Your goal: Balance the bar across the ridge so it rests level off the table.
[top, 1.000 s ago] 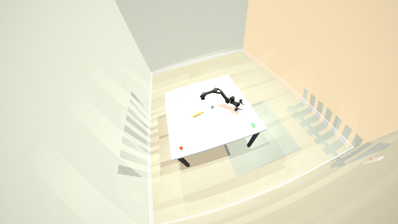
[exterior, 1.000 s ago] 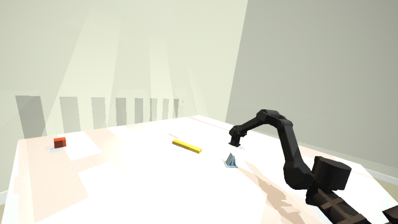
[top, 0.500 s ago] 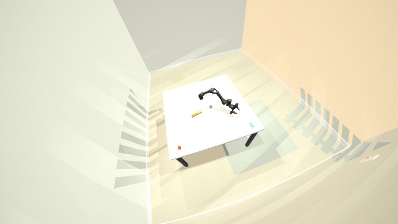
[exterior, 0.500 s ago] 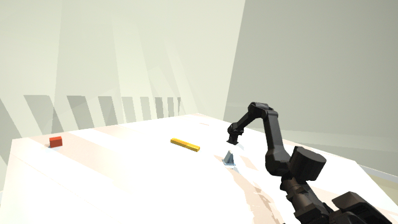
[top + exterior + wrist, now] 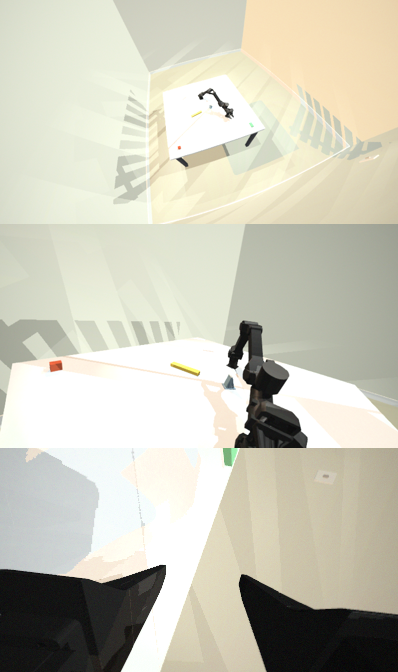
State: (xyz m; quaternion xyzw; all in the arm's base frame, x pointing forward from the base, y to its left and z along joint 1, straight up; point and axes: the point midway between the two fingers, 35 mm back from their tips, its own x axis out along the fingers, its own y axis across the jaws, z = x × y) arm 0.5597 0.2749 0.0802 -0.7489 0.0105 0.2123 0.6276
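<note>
My gripper tip is 300 mm past the yellow bar, 440 mm to the left of it and 60 mm above it. From my gripper tip the other things lie so: green block 150 mm ahead, 220 mm to the left, 60 mm below; red block 150 mm ahead, 780 mm to the right, 50 mm below.
</note>
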